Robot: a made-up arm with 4 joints.
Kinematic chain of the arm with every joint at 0, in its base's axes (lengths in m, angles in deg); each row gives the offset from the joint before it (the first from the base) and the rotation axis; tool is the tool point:
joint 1: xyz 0 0 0.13 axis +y
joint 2: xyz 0.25 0.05 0 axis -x
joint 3: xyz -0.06 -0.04 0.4 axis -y
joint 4: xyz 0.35 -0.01 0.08 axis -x
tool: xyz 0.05 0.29 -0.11
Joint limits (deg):
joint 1: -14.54..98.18
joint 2: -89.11..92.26
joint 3: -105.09..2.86
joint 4: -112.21..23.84
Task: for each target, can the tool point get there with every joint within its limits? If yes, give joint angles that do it. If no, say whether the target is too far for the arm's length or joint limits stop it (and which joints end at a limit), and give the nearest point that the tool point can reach.
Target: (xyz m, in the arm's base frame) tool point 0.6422 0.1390 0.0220
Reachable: yes | joints 39.08 -26.27 -12.10 7.98
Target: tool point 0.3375 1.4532 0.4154
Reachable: no: too far | nearest point 0.5242 0.8541 0.3794 | short by 0.629 m
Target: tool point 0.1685 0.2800 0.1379
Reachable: yes | joints 12.36 -11.17 -87.52 2.88
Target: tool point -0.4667 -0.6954 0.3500
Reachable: no: joint limits stop it (at a limit: joint 1, joint 2, joint 3, joint 4) | nearest point -0.0888 0.0030 0.2842 | short by 0.797 m
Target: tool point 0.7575 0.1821 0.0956
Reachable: yes | joints 26.95 -3.49 -49.18 -70.40
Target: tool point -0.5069 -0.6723 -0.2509
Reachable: no: joint limits stop it (at a limit: joint 1, joint 2, joint 3, joint 4) | nearest point -0.1258 -0.7603 -0.4278 | short by 0.429 m
